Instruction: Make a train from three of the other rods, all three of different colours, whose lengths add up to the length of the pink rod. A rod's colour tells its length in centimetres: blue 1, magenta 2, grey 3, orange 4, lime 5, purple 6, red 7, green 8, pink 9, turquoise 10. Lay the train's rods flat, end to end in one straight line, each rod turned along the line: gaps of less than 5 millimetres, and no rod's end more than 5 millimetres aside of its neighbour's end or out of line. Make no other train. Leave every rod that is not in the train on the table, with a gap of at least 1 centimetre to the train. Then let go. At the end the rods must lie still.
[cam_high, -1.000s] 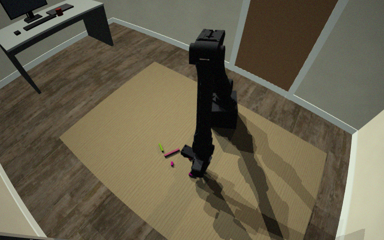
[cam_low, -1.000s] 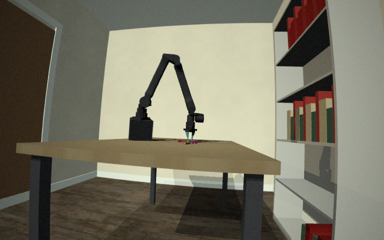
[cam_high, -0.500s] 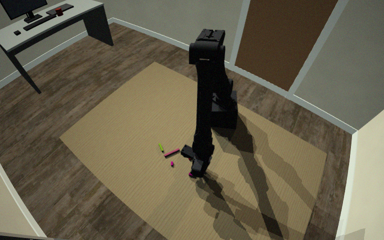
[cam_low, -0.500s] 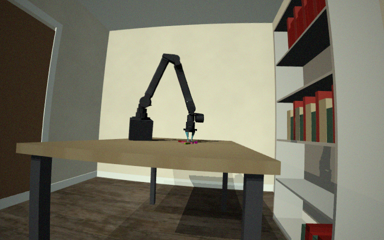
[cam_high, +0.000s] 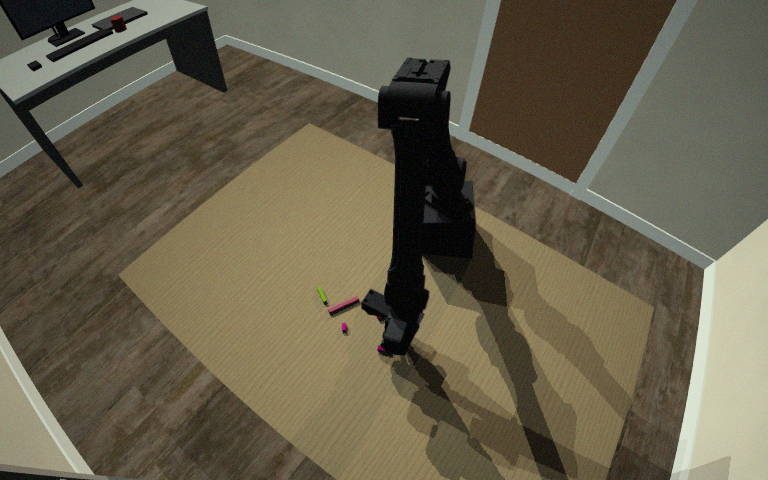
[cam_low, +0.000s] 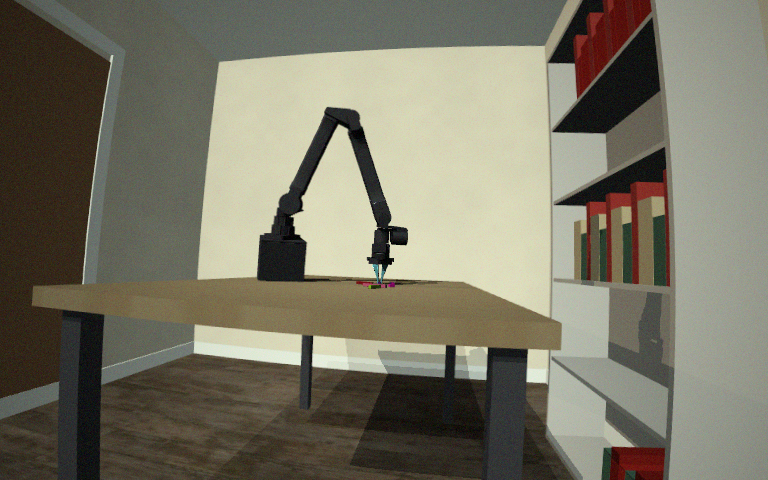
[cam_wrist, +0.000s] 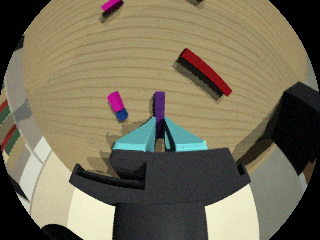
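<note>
Right now the purple rod is 10 mm to the right of my hand. From my hand the other things lie so: blue rod 50 mm ahead; red rod 70 mm to the right, 30 mm behind; pink rod 170 mm to the right, 50 mm ahead.
</note>
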